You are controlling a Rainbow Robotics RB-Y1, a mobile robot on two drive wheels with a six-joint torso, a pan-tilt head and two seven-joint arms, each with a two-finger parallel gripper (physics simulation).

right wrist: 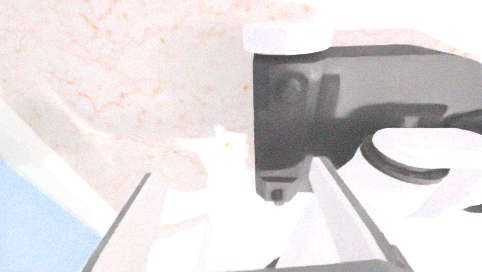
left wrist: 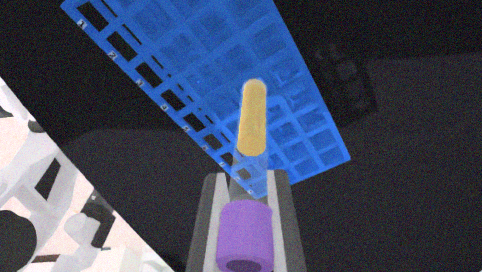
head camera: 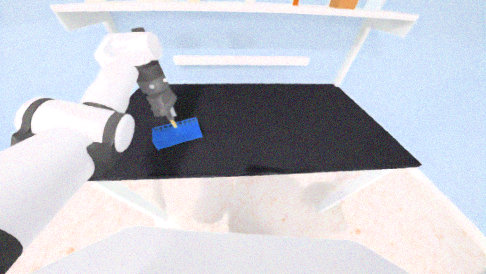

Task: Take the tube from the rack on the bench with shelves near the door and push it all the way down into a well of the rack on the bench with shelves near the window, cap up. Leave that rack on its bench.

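Frame: origin at the robot's base, x right, y ahead, z up, level; millimetres.
Seen in the pictures: left gripper, between the fingertips: (left wrist: 247,184) (head camera: 172,117); right gripper, between the fingertips: (right wrist: 235,174).
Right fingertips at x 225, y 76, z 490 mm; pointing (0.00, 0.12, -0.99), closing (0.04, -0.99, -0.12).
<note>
A point is followed by its place in that frame.
A blue rack (head camera: 177,136) @[x -312, y 503, z 944 mm] (left wrist: 240,60) @[x -331, y 529, z 945 mm] with numbered wells stands on the black bench top (head camera: 280,125) @[x 182, y 649, z 915 mm], left of the middle in the head view. My left gripper (head camera: 171,116) @[x -311, y 526, z 1034 mm] (left wrist: 247,184) @[x -311, y 526, z 1034 mm] is shut on a clear tube with yellow contents (head camera: 173,123) @[x -319, y 526, z 1002 mm] (left wrist: 252,117) @[x -331, y 532, z 1011 mm] and a purple cap (left wrist: 245,235) @[x -332, y 525, z 1070 mm]. The cap is at the fingers and the tube's rounded end points toward the rack. The tube's end appears over the rack; whether it is inside a well I cannot tell. My right gripper (right wrist: 235,174) @[x 225, y 76, z 490 mm] is open, with no tube between its fingers, away from the bench.
A white shelf (head camera: 240,11) with an orange box (head camera: 343,4) @[x 385, y 918, z 1386 mm] runs above the back of the bench. A white bar (head camera: 241,61) @[x -57, y 1076, z 1085 mm] is on the wall below it. The robot's grey and white body parts (right wrist: 295,110) @[x 127, y -19, z 212 mm] show close to the right gripper.
</note>
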